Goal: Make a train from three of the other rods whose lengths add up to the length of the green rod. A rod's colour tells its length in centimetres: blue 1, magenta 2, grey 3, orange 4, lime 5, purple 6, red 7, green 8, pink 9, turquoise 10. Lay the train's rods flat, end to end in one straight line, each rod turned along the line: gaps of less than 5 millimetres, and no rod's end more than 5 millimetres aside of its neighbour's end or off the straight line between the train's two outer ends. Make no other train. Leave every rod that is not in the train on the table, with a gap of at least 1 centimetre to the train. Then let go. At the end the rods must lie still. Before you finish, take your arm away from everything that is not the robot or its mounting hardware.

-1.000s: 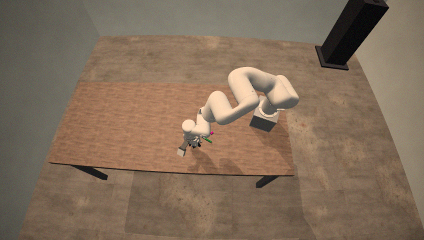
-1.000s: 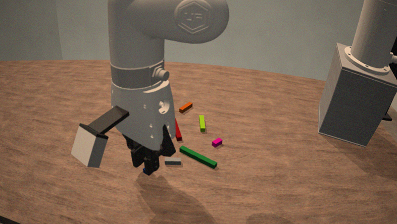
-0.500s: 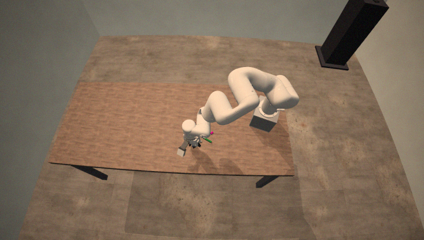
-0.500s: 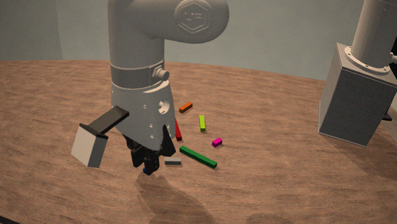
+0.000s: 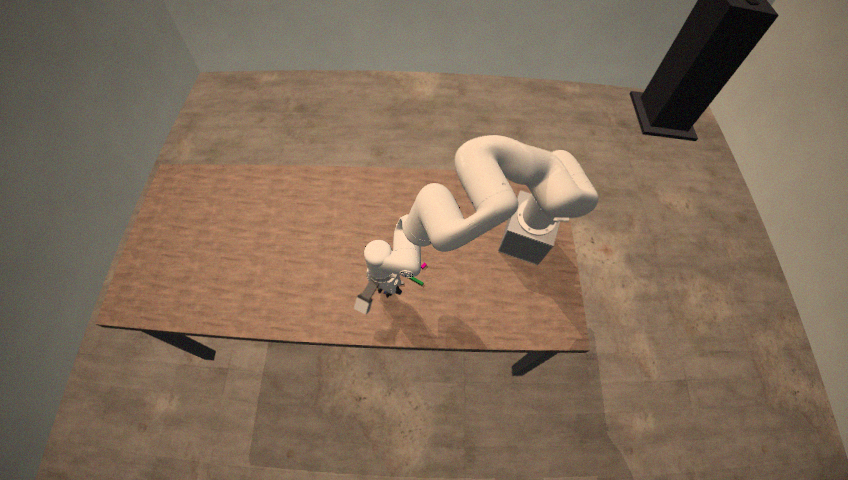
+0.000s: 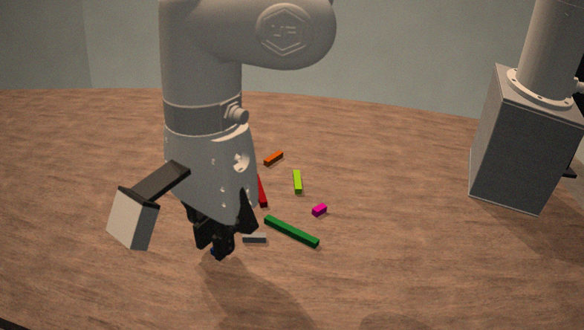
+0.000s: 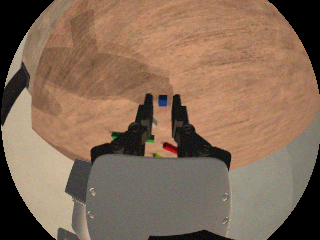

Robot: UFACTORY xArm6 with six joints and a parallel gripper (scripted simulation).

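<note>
The small blue rod is 3 cm below my hand. From my hand the other things lie so: red rod: 3 cm behind, 14 cm to the right, 3 cm below; then grey rod: 4 cm behind, 4 cm to the right, 3 cm below; then green rod: 9 cm behind, 6 cm to the right, 3 cm below.
</note>
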